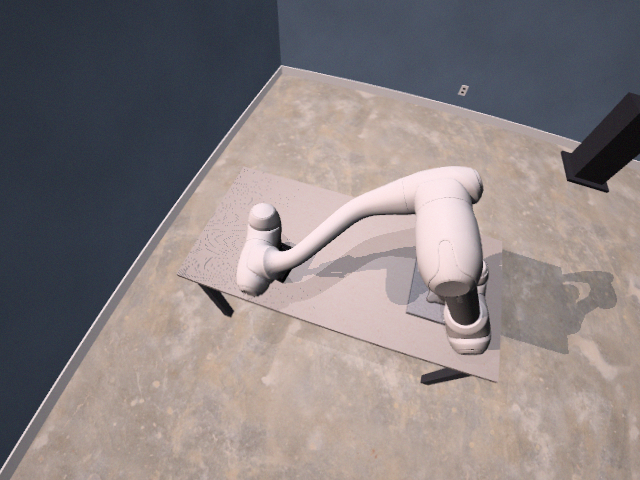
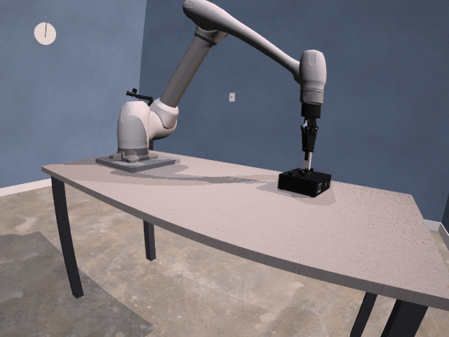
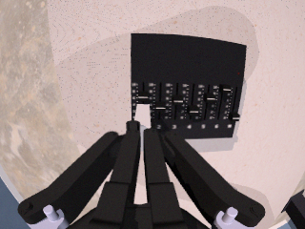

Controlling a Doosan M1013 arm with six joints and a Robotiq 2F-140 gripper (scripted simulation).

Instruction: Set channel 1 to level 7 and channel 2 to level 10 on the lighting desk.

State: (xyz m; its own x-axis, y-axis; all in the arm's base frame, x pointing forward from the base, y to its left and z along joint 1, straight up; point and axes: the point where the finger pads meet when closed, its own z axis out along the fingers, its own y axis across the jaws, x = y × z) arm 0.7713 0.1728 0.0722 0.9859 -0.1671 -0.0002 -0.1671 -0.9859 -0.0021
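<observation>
Now: the fader 2 cm ahead of my hand and 3 cm below it.
</observation>
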